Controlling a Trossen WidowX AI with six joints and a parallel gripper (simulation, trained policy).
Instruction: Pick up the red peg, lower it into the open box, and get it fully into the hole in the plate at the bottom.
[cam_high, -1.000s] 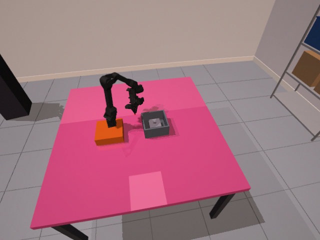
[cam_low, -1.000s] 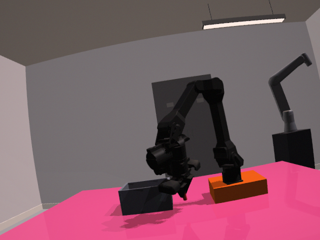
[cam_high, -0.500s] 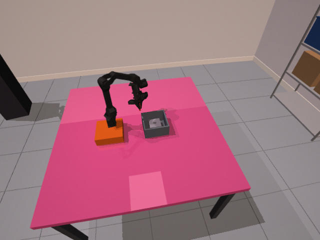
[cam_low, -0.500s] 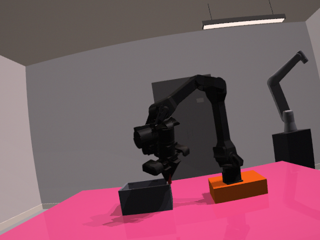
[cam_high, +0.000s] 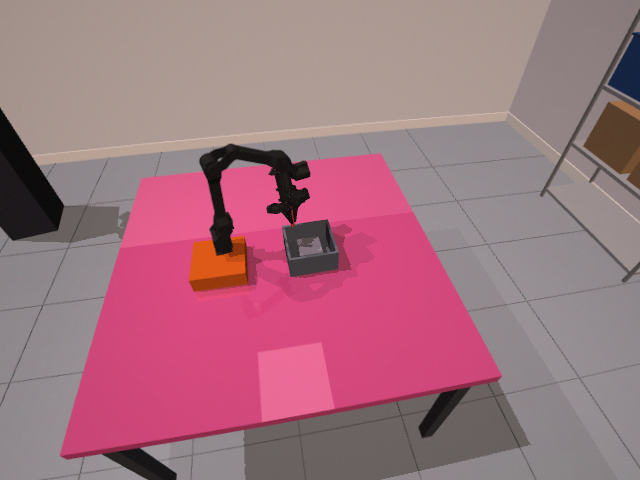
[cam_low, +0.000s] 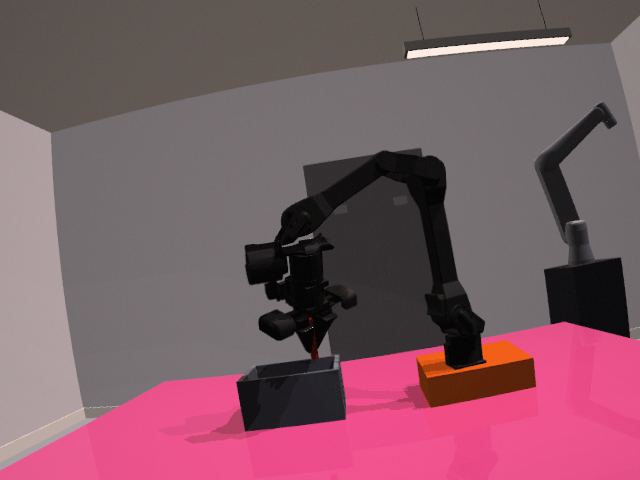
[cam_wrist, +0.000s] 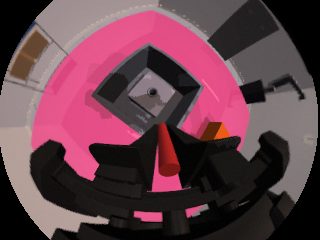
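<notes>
Now: the grey plate 40 mm ahead of my gripper tip, 70 mm to the right of it and 90 mm below it. The rest, counted from my gripper tip: red peg (10 mm to the left, 20 mm above); then grey box (40 mm ahead, 70 mm to the right, 110 mm below).
</notes>
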